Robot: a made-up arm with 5 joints.
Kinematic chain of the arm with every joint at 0, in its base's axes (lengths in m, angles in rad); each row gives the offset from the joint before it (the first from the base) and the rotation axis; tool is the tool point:
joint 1: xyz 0 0 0.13 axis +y
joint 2: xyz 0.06 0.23 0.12 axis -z
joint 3: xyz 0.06 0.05 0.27 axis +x
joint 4: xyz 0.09 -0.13 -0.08 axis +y
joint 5: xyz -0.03 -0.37 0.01 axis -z
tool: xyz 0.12 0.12 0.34
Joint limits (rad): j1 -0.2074..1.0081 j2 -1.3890..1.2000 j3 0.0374..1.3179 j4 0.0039..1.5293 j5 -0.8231..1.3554
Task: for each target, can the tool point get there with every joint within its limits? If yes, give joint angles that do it. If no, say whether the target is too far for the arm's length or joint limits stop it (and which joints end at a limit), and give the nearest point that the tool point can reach.
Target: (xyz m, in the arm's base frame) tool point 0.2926 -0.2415 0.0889
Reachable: yes | joints 0.6178 0.6634 1.0155 0.7566 -0.0661
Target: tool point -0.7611 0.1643 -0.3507
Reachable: no: joint limits stop it (at a limit: joint 1, joint 2, joint 4, joint 5) | nearest point -0.2710 -0.1850 0.0669 | short by 0.733 m
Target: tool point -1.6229 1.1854 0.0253
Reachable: no: too far | nearest point -0.1508 0.7396 -0.0571 | short by 1.540 m
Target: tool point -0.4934 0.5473 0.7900
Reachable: no: joint limits stop it (at a limit: joint 1, joint 2, joint 3, joint 4, joint 5) | nearest point -0.2986 0.0177 0.7289 | short by 0.568 m
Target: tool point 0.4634 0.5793 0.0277
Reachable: yes | joints 0.1939 -1.0112 1.0774 0.9902 0.5198
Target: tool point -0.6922 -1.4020 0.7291
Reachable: no: too far | nearest point -0.2833 -0.4511 0.5231 | short by 1.055 m
